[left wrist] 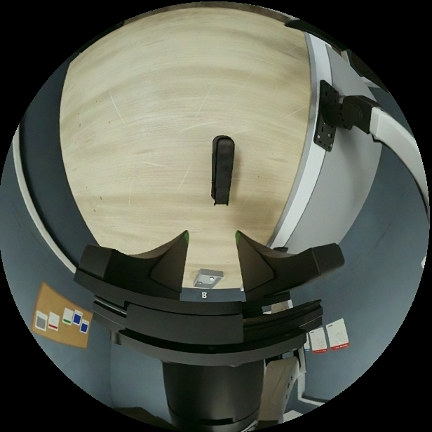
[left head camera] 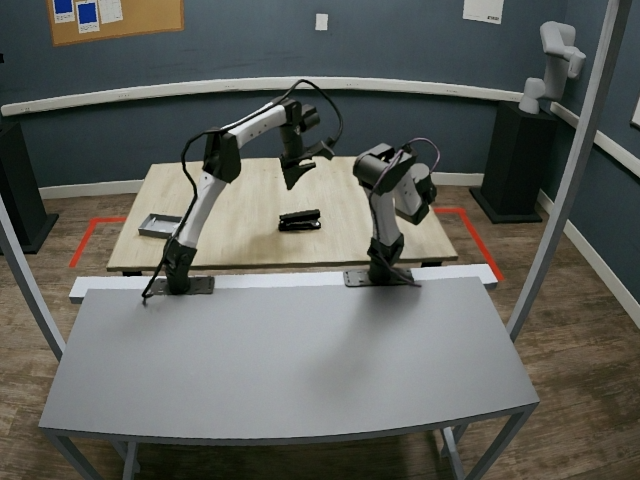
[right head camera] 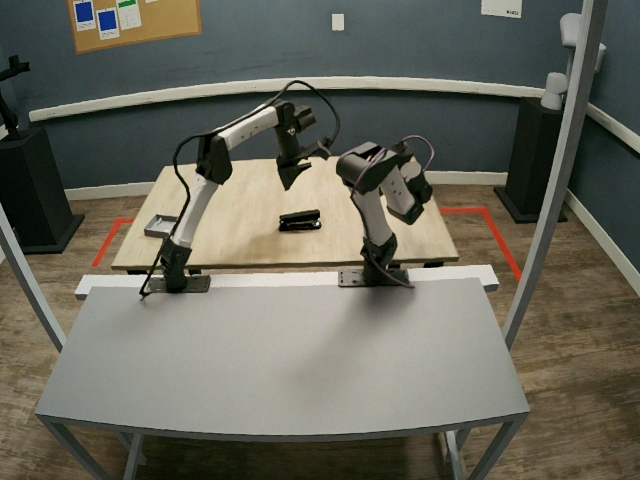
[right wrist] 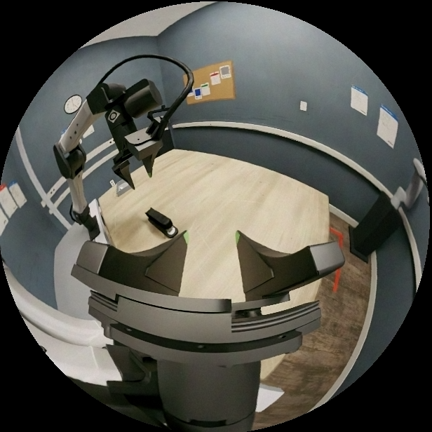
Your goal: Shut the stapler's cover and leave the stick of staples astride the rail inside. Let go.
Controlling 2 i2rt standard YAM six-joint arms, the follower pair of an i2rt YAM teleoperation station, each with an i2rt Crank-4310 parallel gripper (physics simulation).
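Frame: origin at the left arm's base, x ahead, y left, z up, level; centimetres.
Seen in the pictures: left gripper, fingertip midpoint: (left head camera: 288,186) (right head camera: 286,186); left arm's base, link origin: (left head camera: 180,288) (right head camera: 178,286); right arm's base, link origin: (left head camera: 378,278) (right head camera: 373,279).
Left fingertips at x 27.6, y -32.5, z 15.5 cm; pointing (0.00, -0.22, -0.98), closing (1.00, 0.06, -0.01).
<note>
Offsets run from my left fingertips to a thing's middle. Level surfaces: height alone.
The black stapler @[dz -10.0, dx -1.8, dy -3.5 cm] (left head camera: 299,217) (right head camera: 299,217) (left wrist: 223,170) (right wrist: 161,220) stands on the wooden table. Its cover lies down along the rail, with a narrow wedge-shaped gap above the base towards the right in the head views. The stick of staples does not show; the inside is hidden by the cover. My left gripper (left head camera: 301,176) (right head camera: 298,177) (left wrist: 211,231) (right wrist: 142,183) is open and empty, pointing down high above the table and apart from the stapler. My right gripper (right wrist: 211,232) is open and empty, well away from the stapler; its fingers are hidden in the head views.
A grey tray @[dz -12.7, dx -0.1, dy +42.2 cm] (left head camera: 155,234) (right head camera: 155,234) lies at the left of the wooden table @[dz -14.1 cm] (left head camera: 248,255) (right head camera: 248,255), partly behind the left arm in the head views. Small pale spots show inside it, too small to identify. A grey desk @[dz -14.8 cm] (left head camera: 258,361) (right head camera: 258,361) stands in the foreground.
</note>
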